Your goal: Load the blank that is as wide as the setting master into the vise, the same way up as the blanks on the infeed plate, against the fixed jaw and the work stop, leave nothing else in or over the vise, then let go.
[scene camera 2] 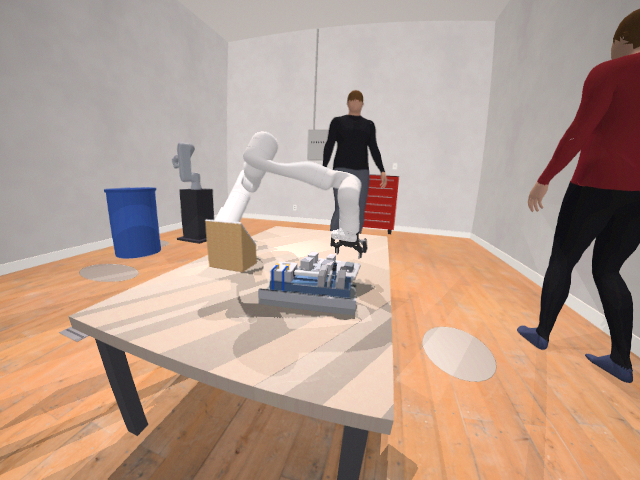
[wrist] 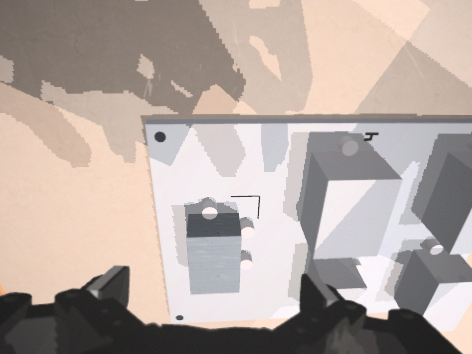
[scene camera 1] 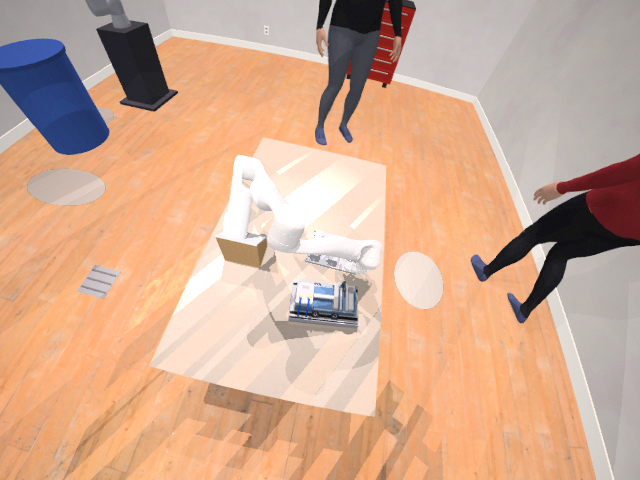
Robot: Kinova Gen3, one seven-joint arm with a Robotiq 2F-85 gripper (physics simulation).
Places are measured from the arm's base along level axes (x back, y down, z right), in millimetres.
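Pixels of known places: gripper, between the fingertips: [scene camera 2: 348,255] [wrist: 215,288]; arm's base, origin of its link: [scene camera 2: 224,228] [scene camera 1: 235,235].
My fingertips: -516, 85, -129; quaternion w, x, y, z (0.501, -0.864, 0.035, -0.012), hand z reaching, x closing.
Observation:
For each thing: its top centre in the pictures, then the offset to it from my fingertips, as dx, dy, dz. "pt": a spot on its surface instead. Level surfaces: height alone.
- infeed plate, centre of its top: [wrist: 328,239] [scene camera 2: 329,266] [scene camera 1: 333,250] +89, +74, -35
- brushed grey block, centre of its top: [wrist: 214,267] +1, +49, -37
- larger pale block, centre of its top: [wrist: 355,222] [scene camera 2: 327,262] +85, +38, +11
- blue vise, centre of its top: [scene camera 2: 311,268] [scene camera 1: 327,296] +72, -17, +245
- grey base, a spot on its surface: [scene camera 2: 307,302] pt +49, +55, +338
- table, height of its surface: dy +82
My gripper [scene camera 2: 348,253] [wrist: 215,288] is open and empty, pointing down above the outer end of the infeed plate [wrist: 200,185] [scene camera 1: 323,265]. In the wrist view a brushed grey block [wrist: 215,264] with a dark end face stands between and beyond the fingertips, against small round pins at its far end and right side. A larger pale block [wrist: 357,215] stands to its right, with further blocks [wrist: 447,200] [wrist: 430,280] beyond. Relative widths are hard to judge. The blue vise [scene camera 1: 324,292] [scene camera 2: 320,291] stands beside the plate; its jaw contents are too small to tell. The setting master cannot be singled out.
The vise sits on a grey base [scene camera 2: 307,302] on the table [scene camera 1: 258,356] [scene camera 2: 248,335]. The arm's brown mounting block [scene camera 1: 240,251] [scene camera 2: 224,246] stands left of the plate. A person in red [scene camera 1: 615,206] [scene camera 2: 604,134] and a person in black [scene camera 1: 356,20] [scene camera 2: 353,142] stand off the table.

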